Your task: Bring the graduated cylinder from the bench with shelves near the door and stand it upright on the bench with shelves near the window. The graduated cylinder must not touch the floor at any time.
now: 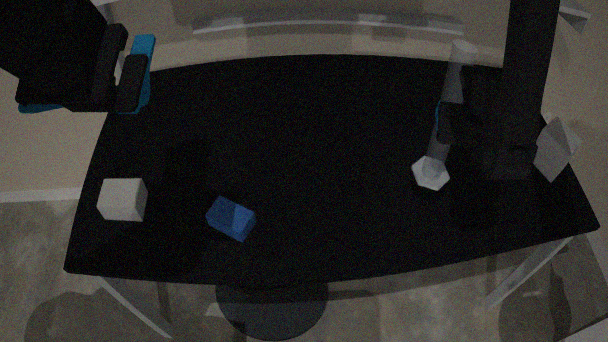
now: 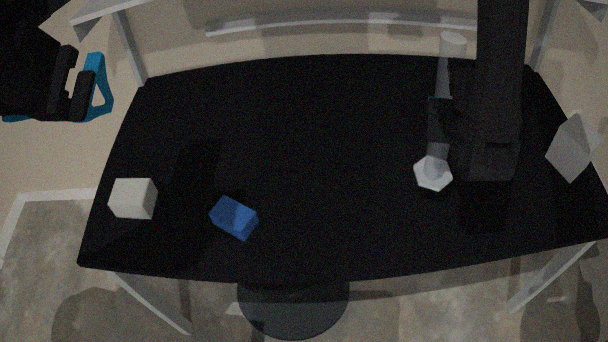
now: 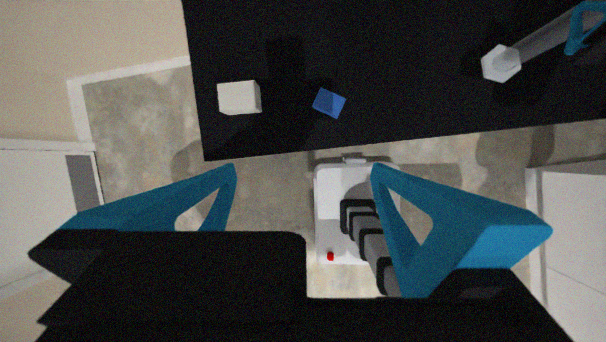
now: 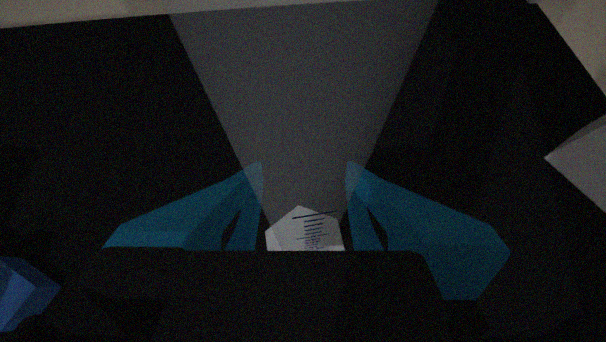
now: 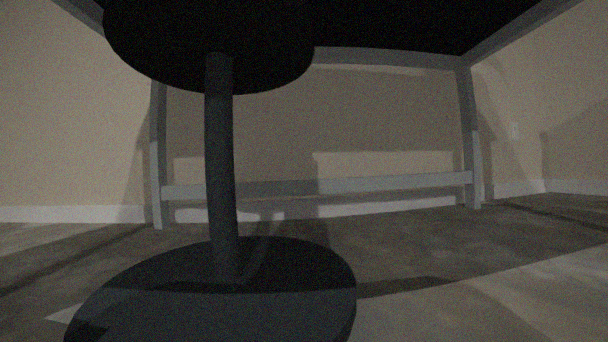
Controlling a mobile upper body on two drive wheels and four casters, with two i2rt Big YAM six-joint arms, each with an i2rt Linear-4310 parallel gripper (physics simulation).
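Frame: origin at the left arm's base, x left, y down, z back, level; metres.
Seen in the pictures: left gripper, fingertip midpoint: (image 1: 109, 98) (image 2: 82, 107) (image 3: 303, 170); right gripper, fingertip midpoint: (image 1: 446, 112) (image 3: 593, 5) (image 4: 304, 171).
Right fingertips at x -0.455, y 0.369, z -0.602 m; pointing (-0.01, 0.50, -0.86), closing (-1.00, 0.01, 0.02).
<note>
Offsets run from my right fingertips to a thing's top centre. Level surfaces: height alone.
The clear graduated cylinder {dx +0.000, dy -0.162, dz +0.010 m} (image 1: 452, 82) (image 2: 443, 75) (image 3: 542, 37) (image 4: 305, 100) with a white hexagonal foot is upright over the right part of the black bench {dy +0.279 m} (image 1: 300, 150) (image 2: 310, 150) (image 3: 400, 75). My right gripper (image 1: 442, 122) (image 2: 438, 117) (image 4: 304, 171) is shut on its tube. The foot looks slightly above the top; the exact gap is hard to tell. My left gripper (image 1: 90, 100) (image 2: 56, 107) (image 3: 303, 170) is open and empty, off the bench's left side. No door or window shows.
A white block {dx +0.708, dy +0.221, dz +0.032 m} (image 1: 121, 200) (image 2: 131, 198) (image 3: 239, 97) and a blue block {dx +0.417, dy +0.239, dz +0.062 m} (image 1: 231, 218) (image 2: 234, 217) (image 3: 329, 102) lie on the bench. A grey-white angular object {dx -0.513, dy +0.149, dz -0.123 m} (image 1: 555, 150) (image 2: 572, 149) is at its right edge. A round stool (image 1: 272, 315) (image 2: 295, 315) (image 5: 220, 150) stands at the front.
</note>
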